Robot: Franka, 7 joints.
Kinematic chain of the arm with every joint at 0, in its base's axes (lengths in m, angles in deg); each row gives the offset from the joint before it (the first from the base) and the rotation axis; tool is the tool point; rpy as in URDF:
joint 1: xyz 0 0 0.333 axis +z
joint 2: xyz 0 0 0 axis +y
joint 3: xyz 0 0 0.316 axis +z
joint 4: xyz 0.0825 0 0 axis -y
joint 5: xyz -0.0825 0 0.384 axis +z
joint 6: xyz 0 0 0 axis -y
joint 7: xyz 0.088 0 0 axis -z
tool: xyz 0 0 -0.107 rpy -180 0 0
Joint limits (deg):
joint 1: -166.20..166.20
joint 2: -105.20..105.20
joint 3: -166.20..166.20
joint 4: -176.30..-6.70
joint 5: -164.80..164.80
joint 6: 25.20..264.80
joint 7: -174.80..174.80
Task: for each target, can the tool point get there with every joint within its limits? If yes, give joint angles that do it. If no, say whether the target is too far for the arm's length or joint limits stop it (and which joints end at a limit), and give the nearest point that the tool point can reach.
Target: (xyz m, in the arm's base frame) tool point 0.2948 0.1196 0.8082
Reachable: yes | joints -43.52 72.51 129.50 -112.87 -77.28 227.65 81.60
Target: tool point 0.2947 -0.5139 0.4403
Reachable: yes | joints -12.24 30.81 -71.79 -103.22 87.70 64.77 -26.74
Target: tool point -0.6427 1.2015 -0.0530
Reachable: no: too far | nearest point -0.3893 0.7278 0.0992 | short by 0.558 m
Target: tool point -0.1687 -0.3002 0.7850
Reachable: yes | joints -109.80 -22.25 5.68 -92.74 130.60 225.72 36.45
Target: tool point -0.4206 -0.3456 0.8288
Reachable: yes | joints 12.69 -22.21 -117.42 -41.00 116.89 217.89 122.93
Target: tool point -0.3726 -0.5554 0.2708
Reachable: yes | joints -101.44 53.21 -15.17 -83.81 -96.91 58.33 85.90
